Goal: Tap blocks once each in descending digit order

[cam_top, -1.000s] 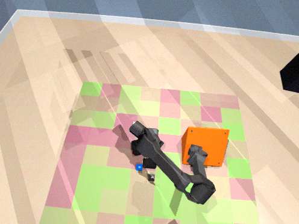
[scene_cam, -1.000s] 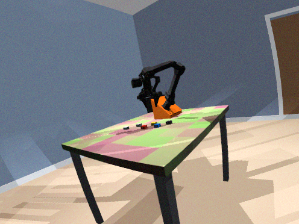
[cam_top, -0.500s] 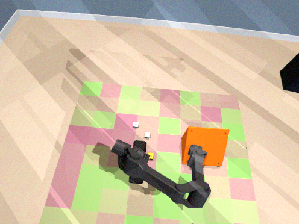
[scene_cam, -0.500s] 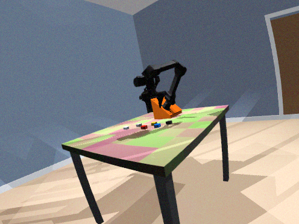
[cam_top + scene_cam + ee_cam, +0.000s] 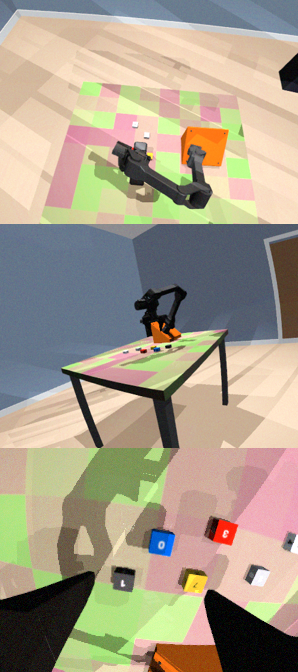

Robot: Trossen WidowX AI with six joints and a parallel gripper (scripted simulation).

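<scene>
Right now the grey block is 21 cm to the right of my gripper tip and 12 cm below it. From my gripper tip the other things lie so: black block: 12 cm below, 7 cm behind, 2 cm to the left; yellow block: 12 cm below, 9 cm to the right, 4 cm behind; blue block: 12 cm below, 1 cm to the right.
</scene>
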